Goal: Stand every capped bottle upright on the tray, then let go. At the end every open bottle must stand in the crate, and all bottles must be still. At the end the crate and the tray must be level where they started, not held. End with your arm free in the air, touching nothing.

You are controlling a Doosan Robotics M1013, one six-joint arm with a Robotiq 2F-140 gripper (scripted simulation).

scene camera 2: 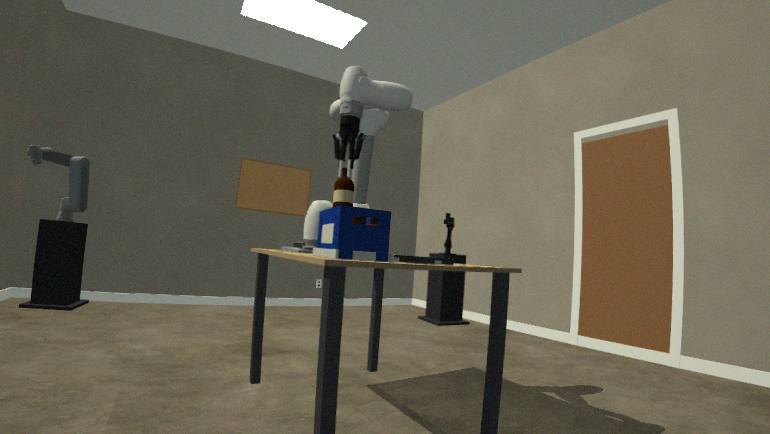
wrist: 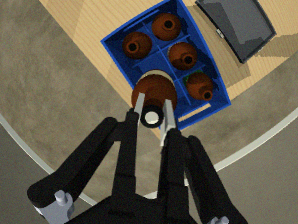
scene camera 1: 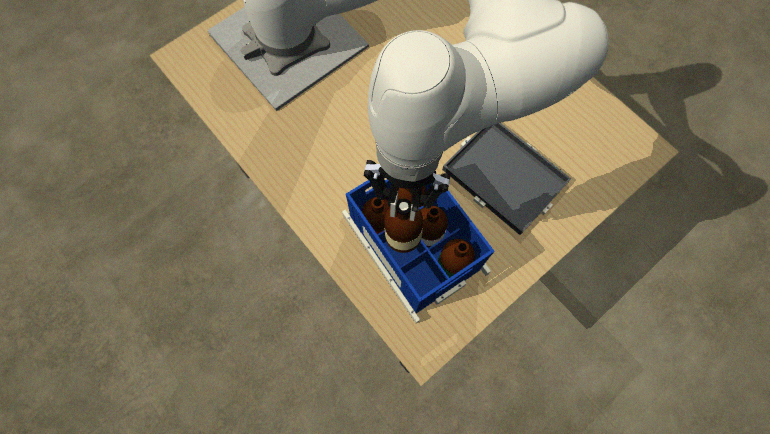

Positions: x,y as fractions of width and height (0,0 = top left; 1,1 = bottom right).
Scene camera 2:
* my gripper: 0.45,0.41
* blue crate: 0.44,0.53
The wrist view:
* my gripper: 0.51,0.47
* capped bottle: 0.53,0.38
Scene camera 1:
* my gripper: 0.52,0.49
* capped bottle: 0.52,0.54
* blue crate: 0.54,0.64
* dark grey tray: 0.67,0.42
